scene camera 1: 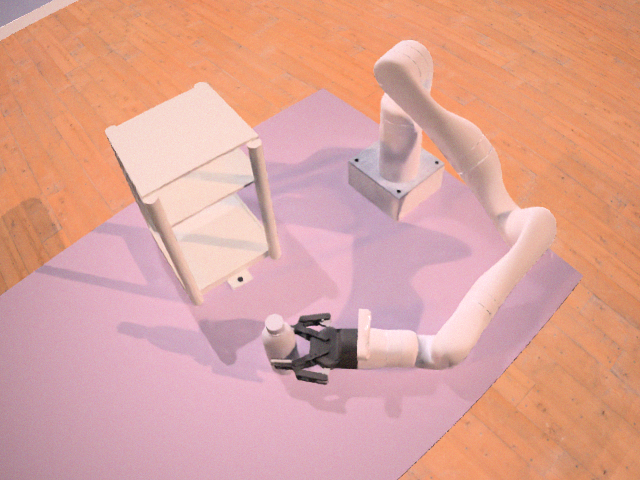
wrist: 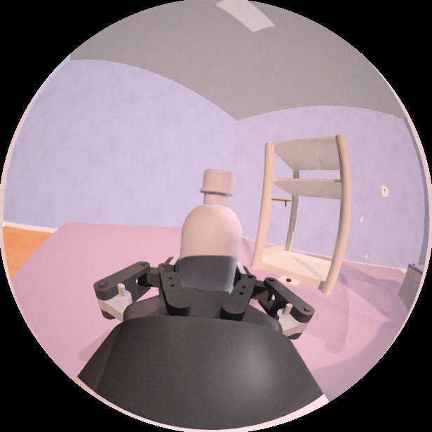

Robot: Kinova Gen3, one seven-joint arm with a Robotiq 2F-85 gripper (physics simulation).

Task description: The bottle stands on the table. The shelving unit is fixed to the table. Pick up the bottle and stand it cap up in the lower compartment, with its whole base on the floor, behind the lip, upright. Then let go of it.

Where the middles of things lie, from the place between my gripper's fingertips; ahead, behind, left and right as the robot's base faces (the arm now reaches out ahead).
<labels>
My gripper is now 1 cm past the bottle (scene camera 1: 278,337), 1 cm to the right of it and 1 cm below it. From my hand the other things lie so: shelving unit (scene camera 1: 181,159): 11 cm behind, 31 cm to the right, 10 cm above.
</labels>
